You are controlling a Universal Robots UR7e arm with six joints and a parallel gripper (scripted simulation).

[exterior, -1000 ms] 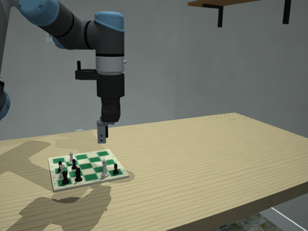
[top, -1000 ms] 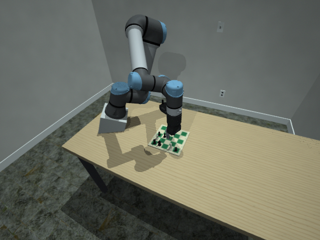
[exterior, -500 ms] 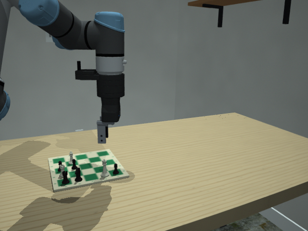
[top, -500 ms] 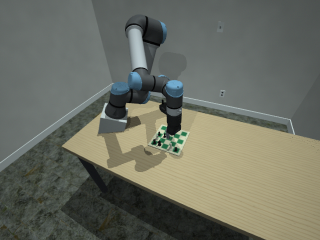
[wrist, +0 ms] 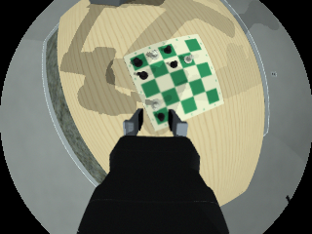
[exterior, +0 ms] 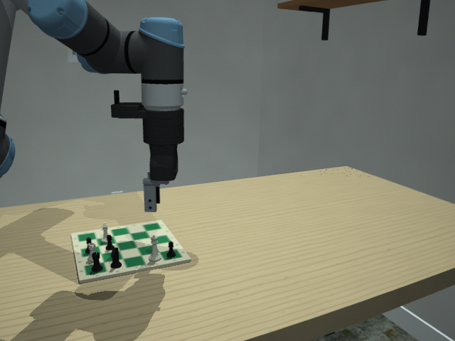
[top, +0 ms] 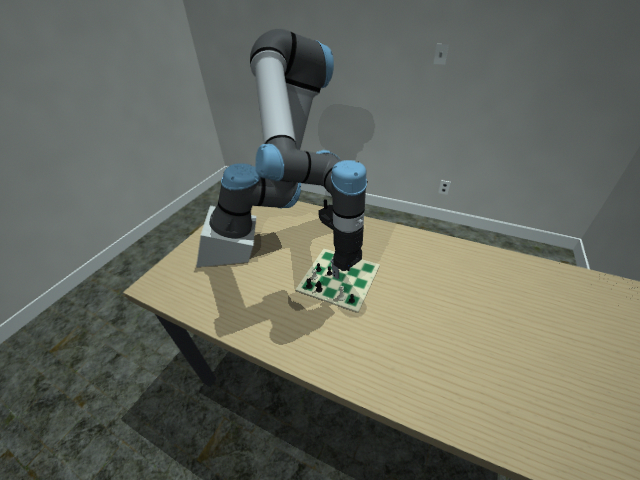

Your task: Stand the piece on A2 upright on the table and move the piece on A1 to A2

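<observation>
Now: hand 10 cm above the white chess piece. Also, from my hand: chessboard (13 cm below, 7 cm to the left, 6 cm behind).
</observation>
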